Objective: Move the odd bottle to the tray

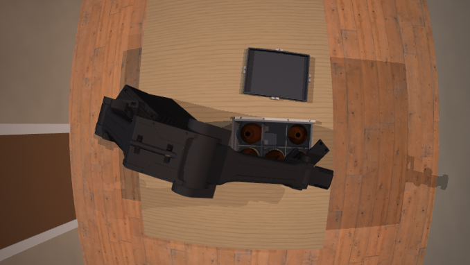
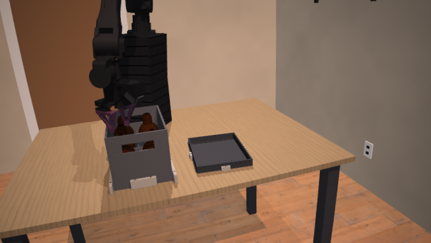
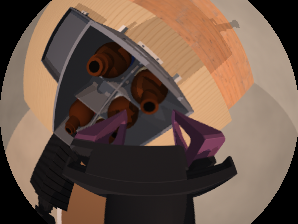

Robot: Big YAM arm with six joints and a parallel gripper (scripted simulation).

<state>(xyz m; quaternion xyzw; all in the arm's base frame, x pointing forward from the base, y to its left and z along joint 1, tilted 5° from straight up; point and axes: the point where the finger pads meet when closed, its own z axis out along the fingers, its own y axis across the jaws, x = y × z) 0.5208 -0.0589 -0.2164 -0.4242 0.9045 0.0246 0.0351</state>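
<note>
Right now the grey crate is 100 mm behind my hand, 40 mm to the left of it and 110 mm below it. Round my hand: dark tray: 120 mm behind, 320 mm to the left, 180 mm below.
</note>
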